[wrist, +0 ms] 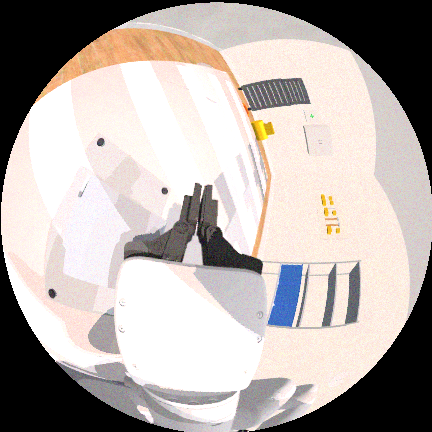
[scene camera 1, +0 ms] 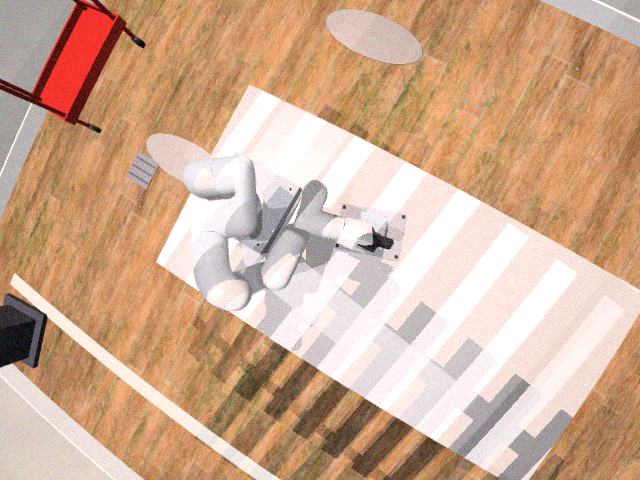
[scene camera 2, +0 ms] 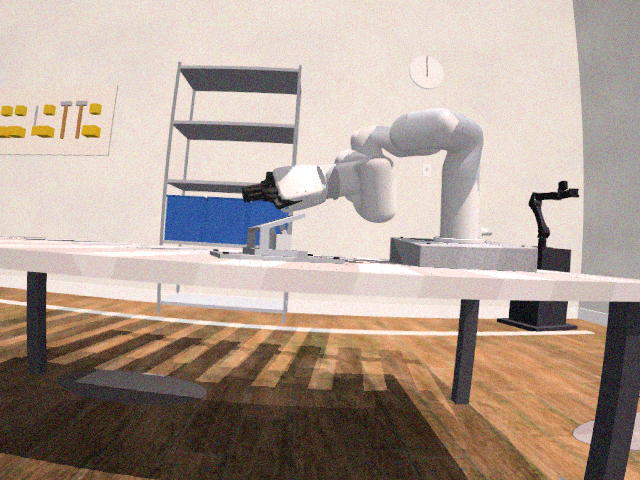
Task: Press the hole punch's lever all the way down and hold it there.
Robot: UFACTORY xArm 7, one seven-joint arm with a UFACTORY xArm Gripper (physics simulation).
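Places are measured from the arm's base along level axes (x left, y ahead, z down), in centimetres.
Pixels of known places: gripper, fingertip midpoint: (wrist: 200, 192) (scene camera 1: 391, 244) (scene camera 2: 242, 194); arm's base, origin of the base link: (scene camera 2: 458, 241).
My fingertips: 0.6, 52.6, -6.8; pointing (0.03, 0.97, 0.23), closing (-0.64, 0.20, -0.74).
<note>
Ahead of a thing's pixels: the offset from my fingertips to its middle, as dx, dy, dz. "spot": to the spot under its first point.
The pale grey hole punch stands on a thin base plate {spot: +7.4, +3.1, +12.1} (scene camera 1: 400, 227) (wrist: 132, 172) with dark screws at its corners. Its lever {+2.7, -6.8, +5.6} (scene camera 2: 281, 222) (wrist: 95, 235) slopes in scene camera 2, with its free end raised toward the arm. The upright body {spot: +9.1, -4.5, +9.5} (scene camera 2: 266, 241) shows below the lever. My black gripper (scene camera 1: 391, 241) (scene camera 2: 244, 193) (wrist: 200, 192) is shut and empty. Its fingers are above the hole punch and point away from the arm's base, past the upright body. In scene camera 2 a gap shows between gripper and lever. The arm hides part of the punch in scene camera 1.
The arm's grey base block (scene camera 2: 465, 255) stands on the white table (scene camera 1: 496, 258) (scene camera 2: 155, 262), behind the punch. A shelf rack (scene camera 2: 171, 155) with blue bins stands behind the table. A red cart (scene camera 1: 77, 62) and a black arm on a stand (scene camera 2: 553, 258) are beyond the table.
</note>
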